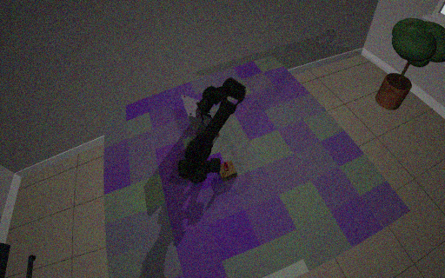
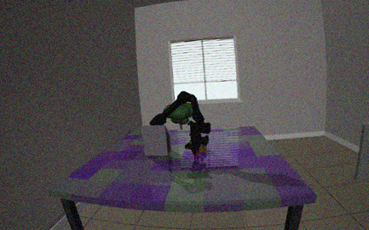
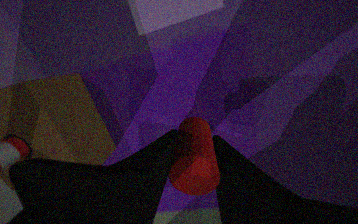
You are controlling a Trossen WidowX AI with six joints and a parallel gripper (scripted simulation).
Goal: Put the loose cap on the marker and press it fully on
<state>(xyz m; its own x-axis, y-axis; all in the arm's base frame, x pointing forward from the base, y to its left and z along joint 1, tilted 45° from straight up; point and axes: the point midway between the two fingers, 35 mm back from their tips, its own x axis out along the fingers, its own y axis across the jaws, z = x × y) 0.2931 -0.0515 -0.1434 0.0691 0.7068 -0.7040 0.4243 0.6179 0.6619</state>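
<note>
My gripper tip is now 4 cm short of the block, 11 cm to the right of it and 1 cm below it. The rest, counted from my gripper tip: red cap: 1 cm above.
</note>
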